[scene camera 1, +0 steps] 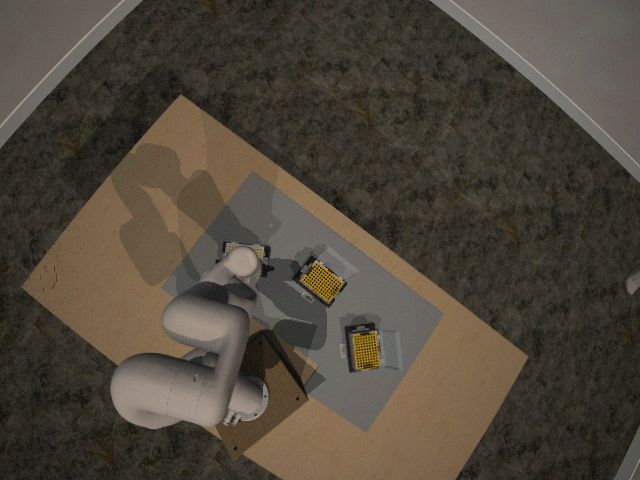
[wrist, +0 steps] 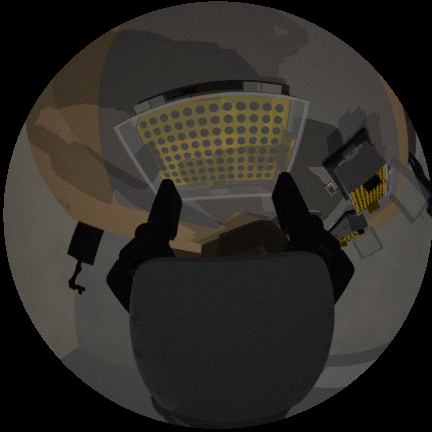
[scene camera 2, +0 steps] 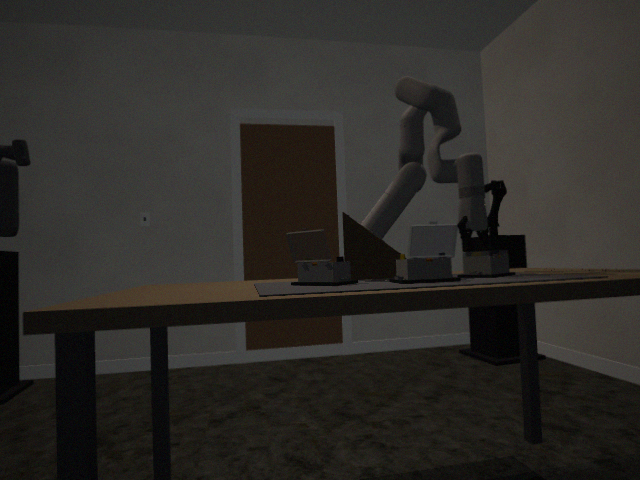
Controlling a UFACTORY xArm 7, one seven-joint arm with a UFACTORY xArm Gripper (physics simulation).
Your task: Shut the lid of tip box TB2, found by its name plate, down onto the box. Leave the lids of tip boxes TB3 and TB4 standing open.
Scene:
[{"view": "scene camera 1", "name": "grey mat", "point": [258, 213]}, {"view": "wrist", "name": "gripper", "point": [225, 185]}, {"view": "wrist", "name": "grey mat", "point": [194, 50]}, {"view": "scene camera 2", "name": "gripper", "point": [475, 251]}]

